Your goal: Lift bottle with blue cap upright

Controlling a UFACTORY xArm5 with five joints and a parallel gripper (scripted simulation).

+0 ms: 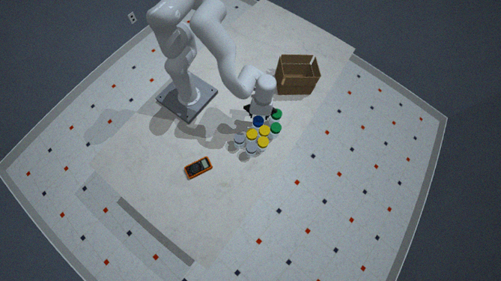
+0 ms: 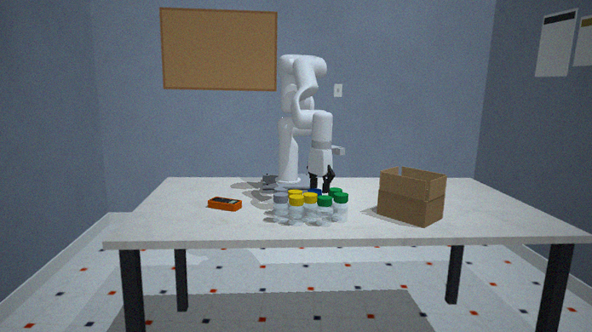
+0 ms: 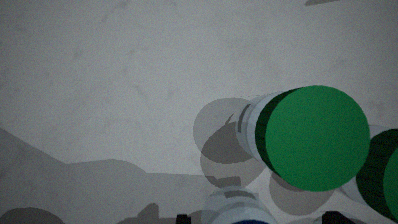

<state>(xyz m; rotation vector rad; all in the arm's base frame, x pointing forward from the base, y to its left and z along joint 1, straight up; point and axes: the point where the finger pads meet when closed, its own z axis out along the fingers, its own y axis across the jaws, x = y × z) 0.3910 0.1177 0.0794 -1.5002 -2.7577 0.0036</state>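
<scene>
The blue-capped bottle lies 7 cm below my hand, 2 cm to the right of it and 1 cm ahead of it. From my hand the other things lie so: orange multimeter: 38 cm to the right, 10 cm below, 8 cm behind.
</scene>
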